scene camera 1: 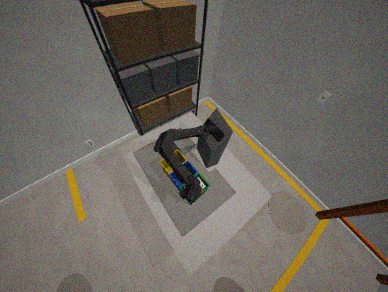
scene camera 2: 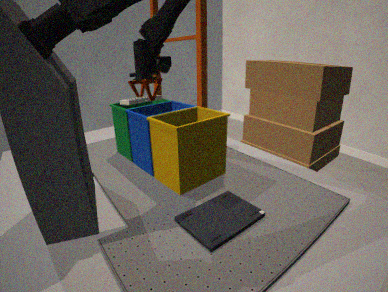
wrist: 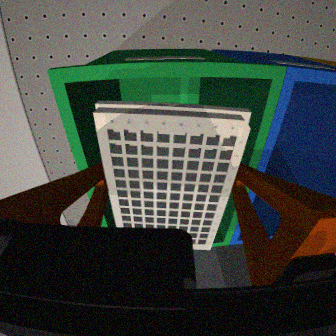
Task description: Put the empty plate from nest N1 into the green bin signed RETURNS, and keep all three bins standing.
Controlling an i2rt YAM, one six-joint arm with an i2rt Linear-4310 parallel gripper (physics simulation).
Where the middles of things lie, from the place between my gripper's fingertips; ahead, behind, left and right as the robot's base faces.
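Counting from my hand, I find the green bin (scene camera 2: 120,118) 90 mm below and 20 mm behind. The blue bin (scene camera 2: 139,127) is 90 mm below my hand too, 30 mm behind it and 130 mm to the right of it. Then there is the yellow bin (scene camera 2: 188,146), which is 90 mm below my hand, 40 mm behind it and 260 mm to the right of it; going by their middles, it is the farthest from my hand of the things named here. The white plate (wrist: 171,165) is 20 mm behind my hand.
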